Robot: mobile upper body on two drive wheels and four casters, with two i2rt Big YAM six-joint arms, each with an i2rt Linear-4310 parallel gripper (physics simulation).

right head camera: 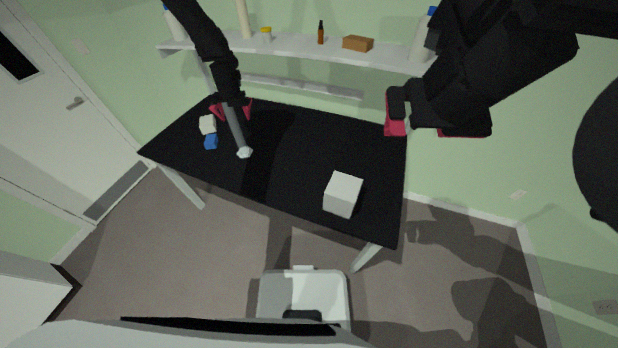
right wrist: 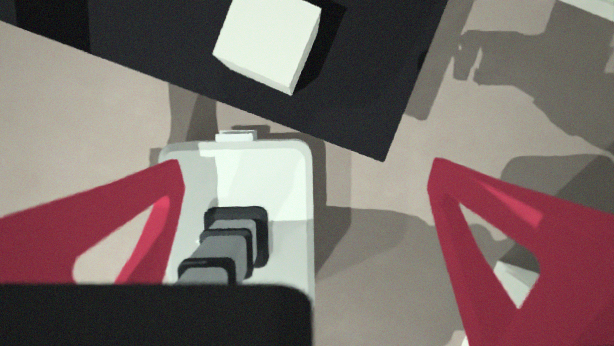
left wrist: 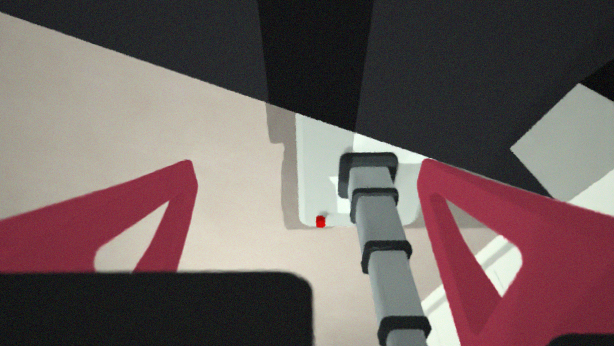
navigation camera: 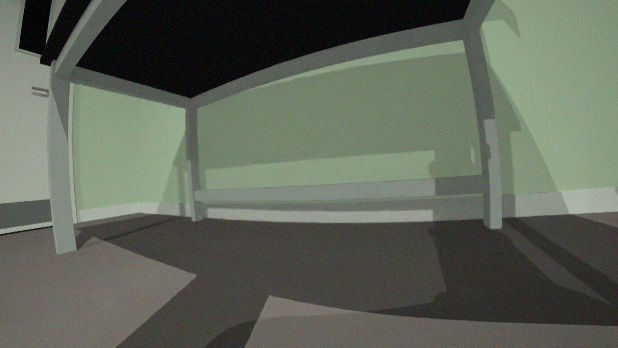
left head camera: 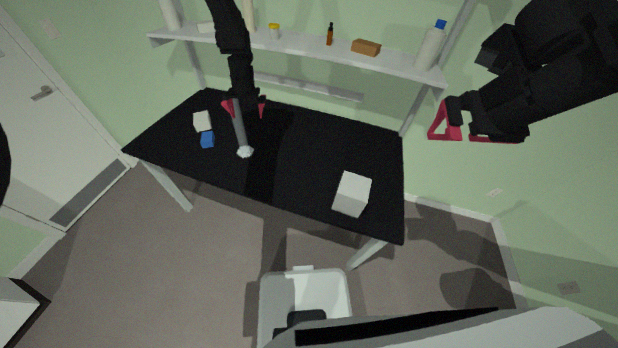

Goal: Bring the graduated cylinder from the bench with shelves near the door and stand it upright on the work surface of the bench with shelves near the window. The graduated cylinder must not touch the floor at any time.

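Frame: origin at the left arm's base, x ahead, y down, z left, level; metres.
Seen in the pictures: left gripper, fingertip midpoint: (right head camera: 236,120) (left wrist: 307,172) (left head camera: 247,117); right gripper, fingertip midpoint: (right head camera: 412,132) (right wrist: 306,172) (left head camera: 449,137).
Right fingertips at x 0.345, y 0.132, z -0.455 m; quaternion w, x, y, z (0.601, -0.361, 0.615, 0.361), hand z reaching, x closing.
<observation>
A point is followed by its place in that frame.
The graduated cylinder (left head camera: 240,125) @[x 0.801, y 0.462, z 0.069 m] (right head camera: 236,125) @[x 0.803, y 0.452, z 0.066 m], a grey tube with a whitish faceted base, stands upright on the black bench top (left head camera: 310,150) @[x 0.828, y 0.648, z -0.265 m] (right head camera: 300,150) @[x 0.828, y 0.648, z -0.224 m], beneath a shelf near the door. It does not show in the left wrist view. My left gripper (left head camera: 246,108) @[x 0.680, y 0.338, z -0.002 m] (right head camera: 233,109) @[x 0.680, y 0.338, z -0.002 m] (left wrist: 307,172) @[x 0.680, y 0.338, z -0.002 m] is open and empty. In both head views its fingers lie at the cylinder's upper end; exact depth is unclear. My right gripper (left head camera: 466,137) (right head camera: 417,132) @[x 0.345, y 0.132, z -0.455 m] (right wrist: 306,172) @[x 0.345, y 0.132, z -0.455 m] is open and empty, held high at the bench's right end. The window bench cannot be identified.
A white box (left head camera: 351,194) @[x 0.462, y 0.518, z -0.382 m] (right head camera: 342,194) @[x 0.464, y 0.518, z -0.396 m] (right wrist: 270,45) @[x 0.482, y 0.518, z -0.412 m], a small white block (left head camera: 202,121) @[x 1.013, y 0.590, z 0.353 m] and a blue block (left head camera: 207,139) @[x 0.875, y 0.608, z 0.290 m] are on the bench. The shelf (left head camera: 305,52) @[x 0.941, y 0.194, z -0.217 m] above holds bottles and a brown box (left head camera: 366,47) @[x 0.958, y 0.160, z -0.474 m]. A door (left head camera: 45,145) @[x 1.061, y 0.782, z 1.652 m] is at left; bench legs (navigation camera: 62,175) @[x 0.891, y 1.118, z 0.720 m] show low.
</observation>
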